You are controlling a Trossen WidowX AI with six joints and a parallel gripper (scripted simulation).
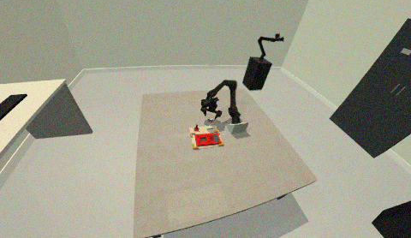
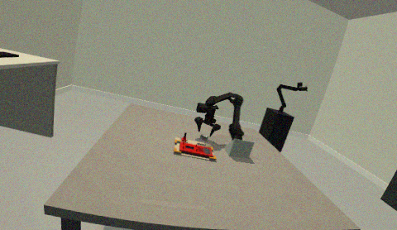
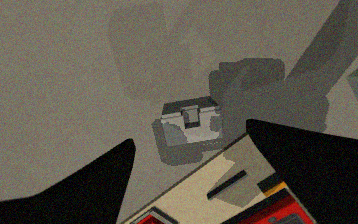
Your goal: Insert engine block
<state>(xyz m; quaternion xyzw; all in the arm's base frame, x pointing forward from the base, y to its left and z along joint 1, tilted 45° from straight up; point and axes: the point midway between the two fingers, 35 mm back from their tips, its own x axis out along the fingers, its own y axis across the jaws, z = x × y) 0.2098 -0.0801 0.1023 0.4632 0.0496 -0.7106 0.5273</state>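
Now: gripper tip 1 cm past the engine block and 2 cm above it.
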